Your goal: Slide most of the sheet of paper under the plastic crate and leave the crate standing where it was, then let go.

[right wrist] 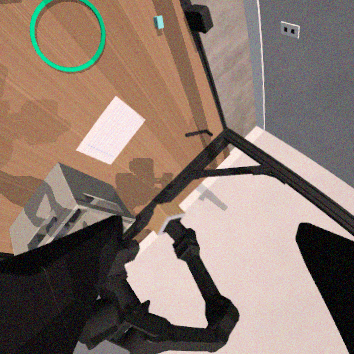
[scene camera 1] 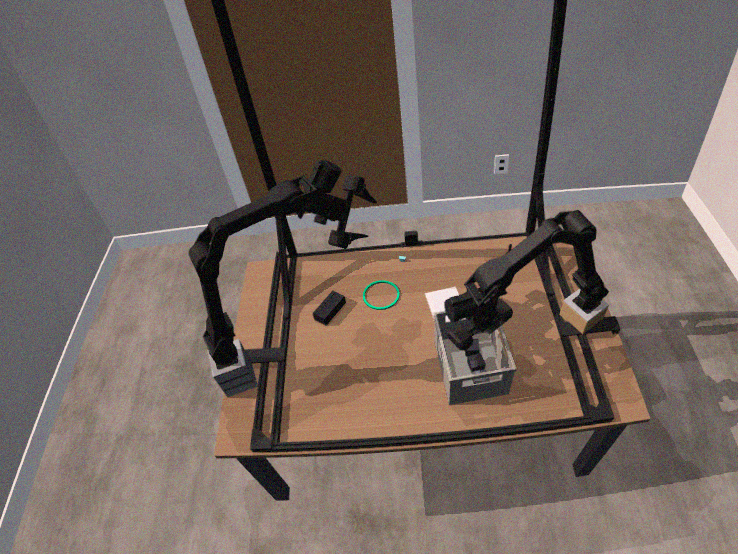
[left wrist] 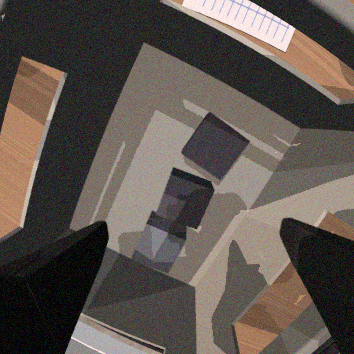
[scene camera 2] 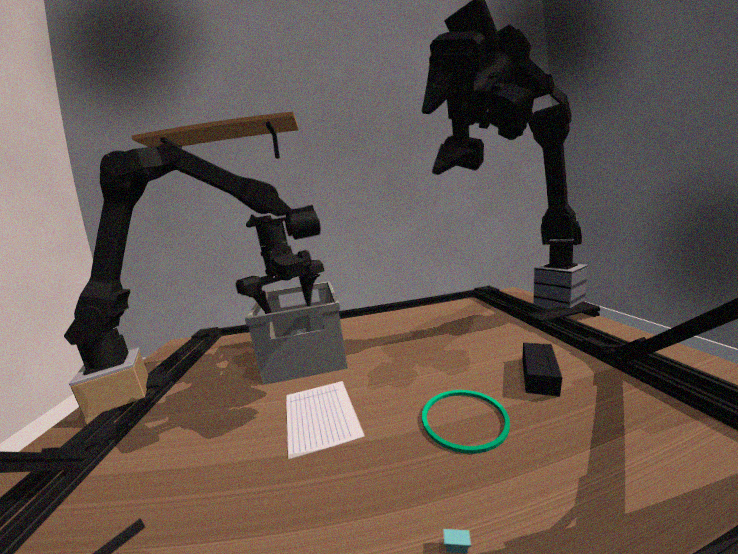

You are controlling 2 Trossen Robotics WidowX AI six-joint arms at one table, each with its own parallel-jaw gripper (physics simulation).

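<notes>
The grey plastic crate (scene camera 1: 478, 390) (scene camera 2: 304, 356) (left wrist: 150, 75) (right wrist: 75, 185) stands upright on the table. The lined sheet of paper (scene camera 1: 442, 299) (scene camera 2: 321, 420) (left wrist: 245, 20) (right wrist: 111, 131) lies flat beside it, a small strip of table between them in scene camera 2. My left gripper (scene camera 1: 476, 333) (scene camera 2: 289, 308) (left wrist: 194, 228) is open and points down at the crate's open top; whether its fingertips are below the rim is hard to tell. My right gripper (scene camera 1: 370, 218) (scene camera 2: 430, 141) (right wrist: 210, 228) is open and empty, high above the table and away from crate and paper.
Dark blocks (left wrist: 216, 145) sit inside the crate. A green ring (scene camera 1: 381, 282) (scene camera 2: 470, 449) (right wrist: 70, 70), a black box (scene camera 1: 329, 307) (scene camera 2: 541, 369) and a small cyan block (scene camera 1: 402, 258) (scene camera 2: 456, 538) (right wrist: 159, 22) lie on the table. Black rails run along the table edges.
</notes>
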